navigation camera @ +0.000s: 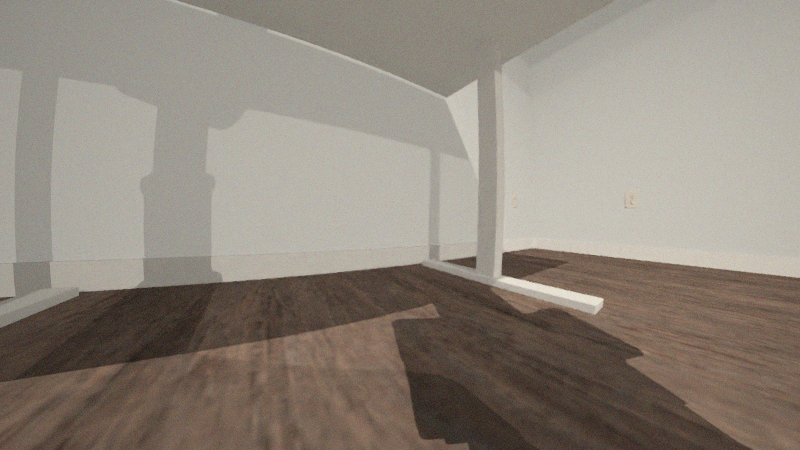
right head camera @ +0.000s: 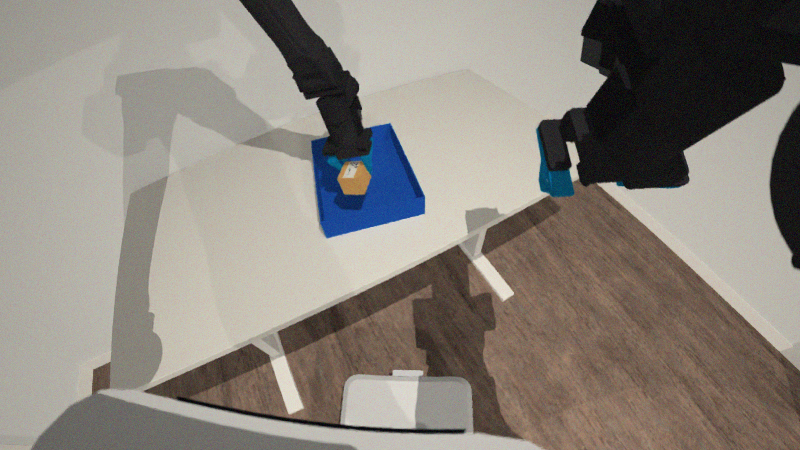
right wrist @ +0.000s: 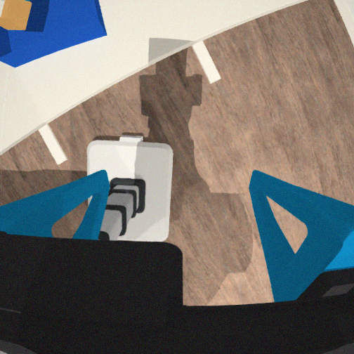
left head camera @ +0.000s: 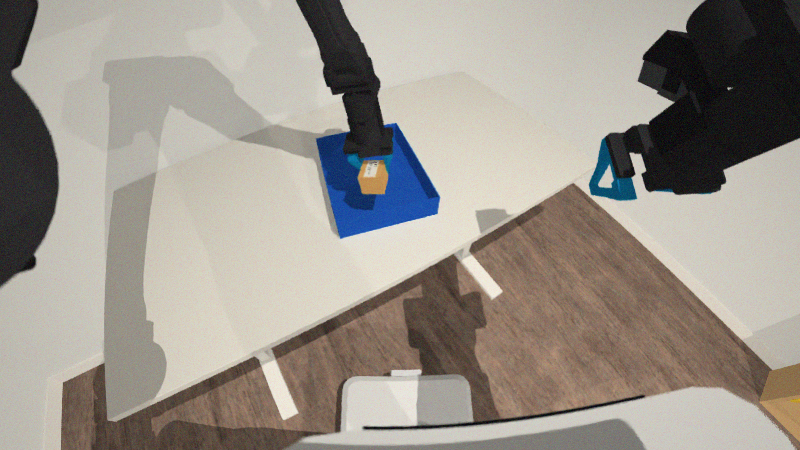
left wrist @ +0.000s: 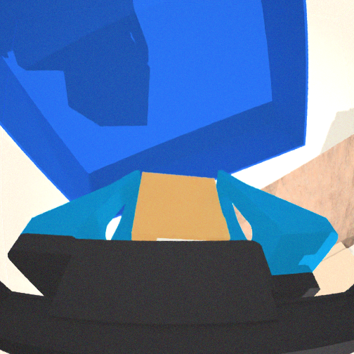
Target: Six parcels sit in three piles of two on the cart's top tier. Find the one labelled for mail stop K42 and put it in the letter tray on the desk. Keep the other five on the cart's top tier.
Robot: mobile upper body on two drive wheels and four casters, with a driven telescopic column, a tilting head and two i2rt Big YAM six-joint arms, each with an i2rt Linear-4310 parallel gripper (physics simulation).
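Places are measured from the left arm's base along level axes (x ahead, y left, z up), in metres.
Pixels of known places: right gripper, fingertip midpoint: [right head camera: 580, 182] [left head camera: 621, 187].
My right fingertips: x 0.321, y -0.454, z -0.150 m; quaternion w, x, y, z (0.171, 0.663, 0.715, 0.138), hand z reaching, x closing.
Behind a point stands the place of what it marks.
A small orange-brown parcel [left head camera: 372, 180] @[y -0.128, x 0.554, z -0.372 m] [right head camera: 354, 179] @[y -0.137, x 0.553, z -0.366 m] [left wrist: 179, 207] [right wrist: 16, 14] with a white label is held between the fingers of my left gripper [left head camera: 370, 162] @[y -0.136, x 0.613, z -0.407 m] [right head camera: 351, 161] @[y -0.136, x 0.613, z -0.407 m] [left wrist: 178, 178]. The label's text is too small to read. The parcel hangs above the floor of the blue letter tray [left head camera: 388, 208] @[y -0.160, x 0.610, z -0.525 m] [right head camera: 374, 218] @[y -0.164, x 0.553, z -0.497 m] [left wrist: 210, 75] [right wrist: 75, 30], and its shadow falls inside the tray. The tray lies on the white desk [left head camera: 268, 223] @[y 0.153, x 0.563, z -0.526 m] [right head camera: 251, 223] @[y 0.189, x 0.563, z -0.526 m]. My right gripper [right wrist: 179, 177] is open and empty, off to the right of the tray in both head views. The cart does not show clearly.
The robot's own pale base [left head camera: 380, 397] @[y -0.119, x 0.232, z -1.216 m] [right head camera: 380, 397] @[y -0.121, x 0.228, z -1.216 m] [right wrist: 155, 210] stands before the desk's front edge. White desk feet [left head camera: 278, 386] [navigation camera: 551, 293] reach out over the wood floor. A cardboard-coloured box [left head camera: 783, 386] @[y -2.445, x -0.009, z -1.349 m] shows partly at the lower right. Walls stand behind the desk and to its right.
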